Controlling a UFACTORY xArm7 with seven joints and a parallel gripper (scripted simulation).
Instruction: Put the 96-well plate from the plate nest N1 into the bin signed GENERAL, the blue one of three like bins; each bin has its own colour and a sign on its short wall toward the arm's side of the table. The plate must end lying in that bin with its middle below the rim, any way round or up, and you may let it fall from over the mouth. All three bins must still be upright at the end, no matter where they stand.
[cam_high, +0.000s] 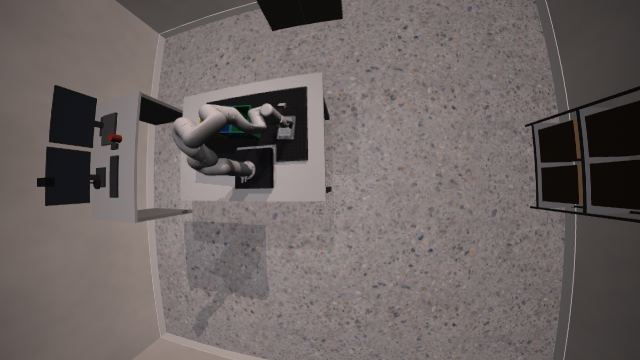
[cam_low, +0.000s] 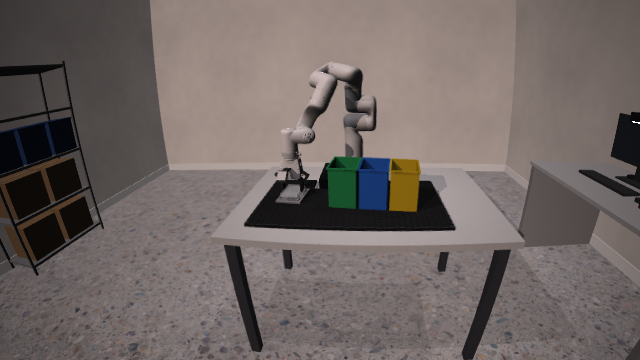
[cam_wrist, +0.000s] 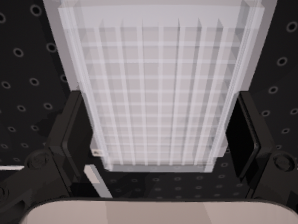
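The grey plate nest lies 40 mm below my hand. From my hand the other things lie so: 96-well plate 10 mm below; green bin 250 mm to the left, 50 mm above, 10 mm behind; blue bin 390 mm to the left, 50 mm above, 10 mm behind.
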